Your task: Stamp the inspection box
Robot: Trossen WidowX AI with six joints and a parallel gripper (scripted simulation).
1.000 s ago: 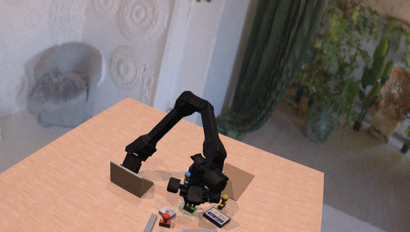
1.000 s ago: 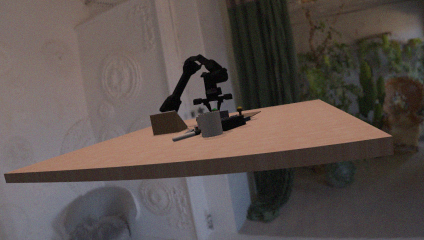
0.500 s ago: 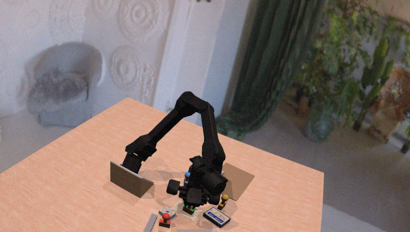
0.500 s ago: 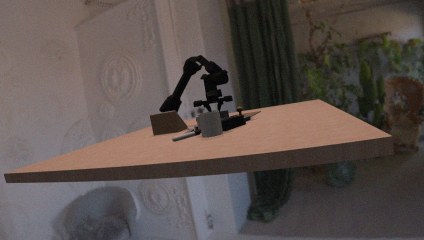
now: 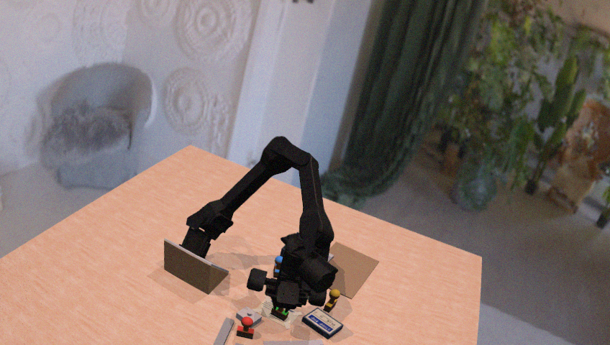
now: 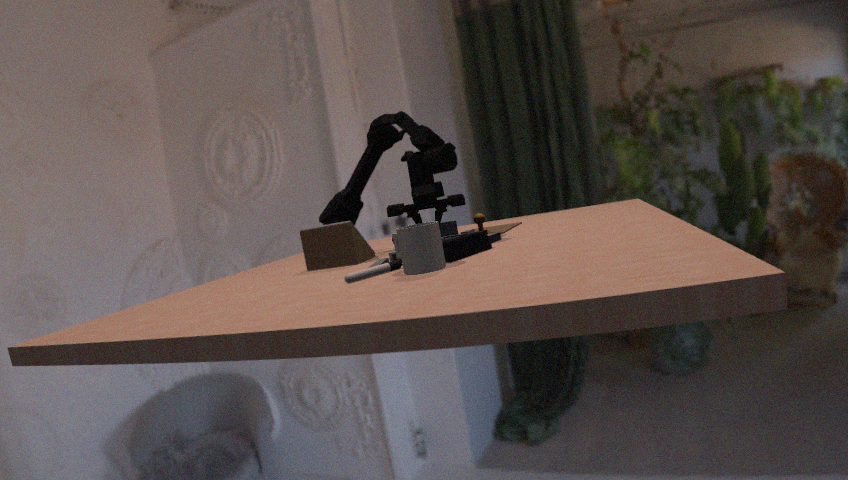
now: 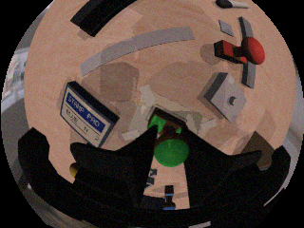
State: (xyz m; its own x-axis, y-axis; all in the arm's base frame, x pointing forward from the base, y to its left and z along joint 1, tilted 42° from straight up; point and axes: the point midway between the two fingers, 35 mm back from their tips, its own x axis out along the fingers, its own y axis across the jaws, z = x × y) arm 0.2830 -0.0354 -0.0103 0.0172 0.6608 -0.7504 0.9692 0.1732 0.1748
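Now: gripper tip right at the green-knobbed stamp. The rest, counted from my gripper tip: grey block: 60 mm behind, 50 mm to the right, 10 mm below; white card: 30 mm below, 10 mm to the left, 10 mm behind; blue-and-white labelled box: 110 mm ahead, 30 mm to the left, 10 mm below.
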